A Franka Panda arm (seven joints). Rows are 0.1 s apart.
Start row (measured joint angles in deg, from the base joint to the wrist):
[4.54, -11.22, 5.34, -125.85, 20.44, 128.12, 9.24]
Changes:
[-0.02, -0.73, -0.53, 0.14, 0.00, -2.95, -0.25]
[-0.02, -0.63, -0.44, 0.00, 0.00, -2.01, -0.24]
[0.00, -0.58, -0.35, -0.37, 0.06, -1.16, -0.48]
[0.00, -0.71, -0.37, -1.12, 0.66, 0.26, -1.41]
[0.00, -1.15, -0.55, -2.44, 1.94, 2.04, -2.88]
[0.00, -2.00, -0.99, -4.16, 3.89, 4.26, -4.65]
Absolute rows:
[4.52, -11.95, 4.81, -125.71, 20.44, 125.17, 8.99]
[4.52, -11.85, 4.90, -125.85, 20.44, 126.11, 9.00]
[4.54, -11.80, 4.99, -126.22, 20.50, 126.96, 8.76]
[4.54, -11.93, 4.97, -126.97, 21.10, 128.38, 7.83]
[4.54, -12.37, 4.79, -128.29, 22.38, 130.16, 6.36]
[4.54, -13.22, 4.35, -130.01, 24.33, 132.38, 4.59]

